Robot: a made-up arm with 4 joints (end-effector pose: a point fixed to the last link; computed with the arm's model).
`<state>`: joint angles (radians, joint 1 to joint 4).
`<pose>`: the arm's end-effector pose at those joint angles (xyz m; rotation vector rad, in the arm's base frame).
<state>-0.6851 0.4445 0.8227 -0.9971</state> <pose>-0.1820 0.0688 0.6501 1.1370 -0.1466 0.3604</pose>
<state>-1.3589 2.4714 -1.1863 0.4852</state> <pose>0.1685 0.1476 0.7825 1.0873 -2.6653 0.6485</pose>
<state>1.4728 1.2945 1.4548 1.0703</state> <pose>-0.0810 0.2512 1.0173 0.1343 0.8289 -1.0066</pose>
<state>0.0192 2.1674 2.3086 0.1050</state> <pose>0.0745 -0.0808 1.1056 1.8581 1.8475 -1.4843</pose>
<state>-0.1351 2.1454 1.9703 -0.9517</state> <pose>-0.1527 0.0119 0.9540 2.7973 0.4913 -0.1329</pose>
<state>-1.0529 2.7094 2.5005 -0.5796</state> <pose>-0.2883 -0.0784 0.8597 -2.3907 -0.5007 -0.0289</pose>
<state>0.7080 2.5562 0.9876 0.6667</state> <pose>0.0254 -0.1000 1.0642 1.9181 2.0051 -0.7891</pose>
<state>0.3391 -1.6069 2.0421 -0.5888</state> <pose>-0.0236 -0.1304 0.6588 -0.8571 -0.8150 -0.1971</pose>
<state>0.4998 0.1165 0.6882 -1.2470</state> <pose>0.0955 -0.1403 0.7804 0.2196 0.7608 1.5435</pose>
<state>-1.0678 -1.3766 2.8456 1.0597</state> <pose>0.0735 -0.1533 0.6059 0.6646 1.7543 1.6710</pose>
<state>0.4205 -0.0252 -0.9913 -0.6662</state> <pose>0.3114 -0.0591 0.7807 -0.1946 1.0909 2.4635</pose>
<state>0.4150 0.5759 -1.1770 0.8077</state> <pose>0.1294 -0.1582 0.6697 0.7890 0.5410 1.3959</pose>
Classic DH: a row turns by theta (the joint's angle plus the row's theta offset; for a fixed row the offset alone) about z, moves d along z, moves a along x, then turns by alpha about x. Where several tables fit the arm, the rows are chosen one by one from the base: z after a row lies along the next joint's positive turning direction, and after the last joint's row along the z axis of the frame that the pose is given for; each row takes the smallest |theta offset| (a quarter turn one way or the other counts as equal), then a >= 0, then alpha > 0; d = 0 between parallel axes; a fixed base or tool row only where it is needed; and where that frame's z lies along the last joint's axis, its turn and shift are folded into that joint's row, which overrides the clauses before.
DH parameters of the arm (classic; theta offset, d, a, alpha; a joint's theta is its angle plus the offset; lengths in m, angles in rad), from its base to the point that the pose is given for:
base (fixed): 1.4353 0.805 0.1355 -0.4284
joint 1: 0.2031 0.0054 -0.1266 1.9796
joint 2: 0.0839 0.0389 0.0195 1.5826
joint 3: 1.1048 0 -0.081 0
joint 4: -0.4776 0.0719 -0.1902 -2.5117
tool (fixed): -0.3616 -0.0104 0 0

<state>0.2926 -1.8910 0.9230 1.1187</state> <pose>-0.0071 -0.1794 0.6650 -0.7920 -1.4675 -0.3240</pose>
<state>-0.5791 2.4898 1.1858 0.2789</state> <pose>-0.2634 -0.0043 0.9327 -2.7989 -0.4865 0.2127</pose>
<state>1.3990 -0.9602 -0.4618 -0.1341</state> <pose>0.2728 0.1413 1.0665 -1.6623 0.9315 1.6474</pose>
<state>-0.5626 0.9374 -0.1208 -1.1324</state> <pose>0.0290 -0.0092 0.5910 0.8089 -0.5833 1.5620</pose>
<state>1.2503 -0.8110 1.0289 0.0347</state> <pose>0.0620 -0.1330 0.8231 -0.5730 -0.2229 0.7729</pose>
